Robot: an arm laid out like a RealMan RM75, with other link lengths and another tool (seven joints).
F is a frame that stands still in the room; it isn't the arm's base.
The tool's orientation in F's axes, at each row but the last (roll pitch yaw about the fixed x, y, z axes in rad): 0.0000 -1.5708 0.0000; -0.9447 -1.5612 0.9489; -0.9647 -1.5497 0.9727; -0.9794 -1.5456 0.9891; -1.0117 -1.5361 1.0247; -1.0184 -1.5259 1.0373; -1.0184 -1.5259 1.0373
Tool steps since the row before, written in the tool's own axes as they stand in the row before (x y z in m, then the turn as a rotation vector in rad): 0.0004 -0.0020 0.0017 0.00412 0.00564 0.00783; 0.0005 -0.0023 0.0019 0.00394 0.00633 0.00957; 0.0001 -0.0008 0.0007 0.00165 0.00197 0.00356; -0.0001 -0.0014 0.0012 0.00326 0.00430 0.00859; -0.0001 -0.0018 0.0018 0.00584 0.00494 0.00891; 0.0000 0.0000 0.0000 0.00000 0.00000 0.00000; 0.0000 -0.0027 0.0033 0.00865 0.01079 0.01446
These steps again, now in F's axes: -0.0017 -0.0020 0.0004 -0.00783 0.00564 0.00412; -0.0019 -0.0023 0.0005 -0.00957 0.00632 0.00394; -0.0007 -0.0008 0.0001 -0.00356 0.00197 0.00166; -0.0012 -0.0014 -0.0001 -0.00859 0.00429 0.00329; -0.0018 -0.0018 0.0000 -0.00887 0.00500 0.00586; 0.0000 0.0000 0.0000 0.00000 0.00000 0.00000; -0.0032 -0.0028 0.0002 -0.01446 0.01085 0.00857
